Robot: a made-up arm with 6 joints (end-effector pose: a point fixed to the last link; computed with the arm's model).
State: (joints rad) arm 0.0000 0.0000 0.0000 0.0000 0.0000 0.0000
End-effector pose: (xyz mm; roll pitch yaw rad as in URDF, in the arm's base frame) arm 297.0 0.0 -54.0 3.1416 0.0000 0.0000
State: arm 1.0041 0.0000 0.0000 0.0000 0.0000 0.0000
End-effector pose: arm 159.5 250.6 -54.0 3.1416 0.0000 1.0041
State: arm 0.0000 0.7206 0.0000 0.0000 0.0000 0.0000
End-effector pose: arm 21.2 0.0 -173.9 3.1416 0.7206 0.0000
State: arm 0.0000 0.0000 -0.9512 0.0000 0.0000 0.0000
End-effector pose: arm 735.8 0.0 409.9 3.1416 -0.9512 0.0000
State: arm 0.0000 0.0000 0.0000 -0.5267 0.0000 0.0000
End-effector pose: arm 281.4 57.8 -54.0 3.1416 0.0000 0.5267
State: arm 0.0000 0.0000 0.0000 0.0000 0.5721 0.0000
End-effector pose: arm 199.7 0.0 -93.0 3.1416 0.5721 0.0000
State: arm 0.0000 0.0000 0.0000 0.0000 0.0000 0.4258
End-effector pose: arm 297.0 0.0 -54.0 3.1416 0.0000 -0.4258
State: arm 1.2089 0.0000 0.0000 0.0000 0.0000 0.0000
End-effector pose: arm 105.2 277.8 -54.0 3.1416 0.0000 1.2089
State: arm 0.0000 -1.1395 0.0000 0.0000 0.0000 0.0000
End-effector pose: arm 402.2 0.0 393.9 3.1416 -1.1395 0.0000
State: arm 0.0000 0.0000 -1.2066 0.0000 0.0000 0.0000
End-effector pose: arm 763.1 0.0 585.4 3.1416 -1.2066 0.0000
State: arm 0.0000 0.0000 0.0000 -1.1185 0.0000 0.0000
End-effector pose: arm 232.3 103.4 -54.0 3.1416 0.0000 1.1185
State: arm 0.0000 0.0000 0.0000 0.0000 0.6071 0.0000
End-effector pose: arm 193.2 0.0 -93.6 3.1416 0.6071 0.0000
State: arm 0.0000 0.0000 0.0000 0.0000 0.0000 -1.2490
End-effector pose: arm 297.0 0.0 -54.0 3.1416 0.0000 1.2490
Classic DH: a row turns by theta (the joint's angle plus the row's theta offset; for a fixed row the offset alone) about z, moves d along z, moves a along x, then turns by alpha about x. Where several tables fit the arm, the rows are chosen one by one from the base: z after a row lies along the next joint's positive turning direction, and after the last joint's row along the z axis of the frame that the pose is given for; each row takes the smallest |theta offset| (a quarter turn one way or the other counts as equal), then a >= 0, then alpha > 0; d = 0 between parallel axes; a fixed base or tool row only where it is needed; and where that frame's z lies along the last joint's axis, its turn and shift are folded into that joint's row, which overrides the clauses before.
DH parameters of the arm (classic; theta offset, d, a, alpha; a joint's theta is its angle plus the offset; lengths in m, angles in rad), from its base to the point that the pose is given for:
joint 1: 0 0.252 0 -1.5708
joint 2: -1.3854 0 0.3581 0
joint 3: 1.3854 0 0.116 -1.5708
joint 4: 0 0.512 0 1.5708
joint 5: 0 0 0.115 -1.5708
joint 6: 0 0.146 0 0

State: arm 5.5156 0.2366 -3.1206 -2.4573 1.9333 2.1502
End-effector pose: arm -44.5 -112.8 1192.3 -1.7443 0.4100 1.3752
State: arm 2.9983 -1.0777 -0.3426 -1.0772 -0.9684 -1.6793
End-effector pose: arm -266.9 -126.5 603.4 0.7708 1.1377 -1.6009
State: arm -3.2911 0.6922 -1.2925 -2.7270 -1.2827 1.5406
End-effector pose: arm -496.0 4.4 91.4 -2.4242 -0.2495 -2.0453
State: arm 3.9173 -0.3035 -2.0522 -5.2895 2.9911 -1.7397
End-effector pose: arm -63.5 -221.4 909.4 -2.9180 -0.6826 0.2363
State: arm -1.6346 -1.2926 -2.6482 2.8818 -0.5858 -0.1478
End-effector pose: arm -1.2 692.3 848.8 0.2148 -0.1633 -2.0016
